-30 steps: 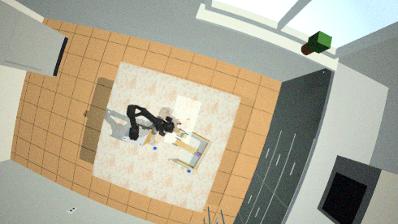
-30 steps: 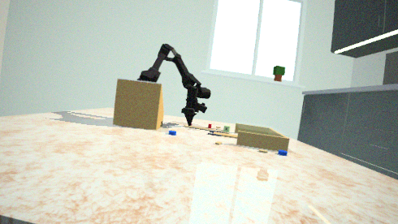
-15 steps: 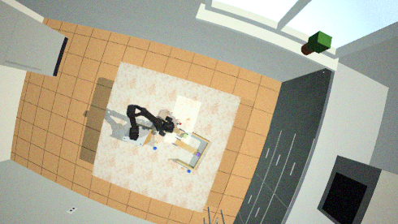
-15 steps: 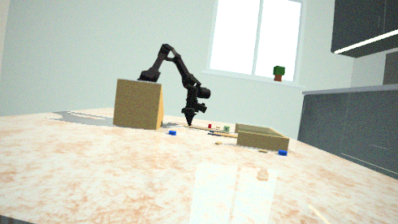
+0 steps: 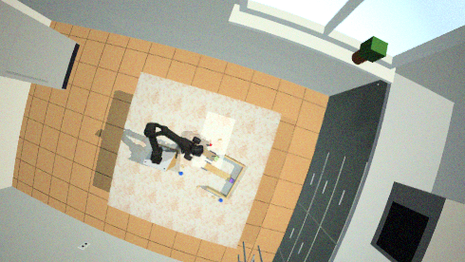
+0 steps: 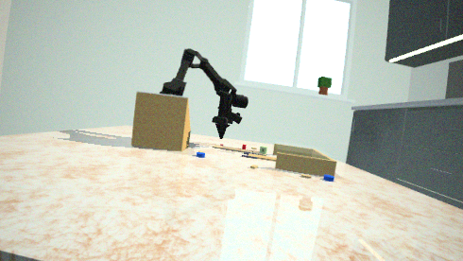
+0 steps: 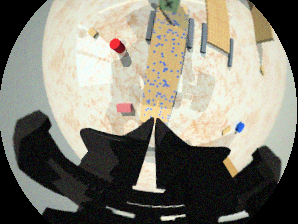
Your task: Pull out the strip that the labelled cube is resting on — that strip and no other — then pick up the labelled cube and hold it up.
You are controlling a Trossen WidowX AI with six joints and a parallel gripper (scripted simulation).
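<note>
Right now my gripper tip is 19 cm short of the labelled cube, 6 cm to the left of it and 2 cm above it. The rest, counted from my gripper tip: tan strip (22 cm ahead, 17 cm to the right, 4 cm below); red piece (12 cm ahead, 4 cm to the left, 3 cm below).
</note>
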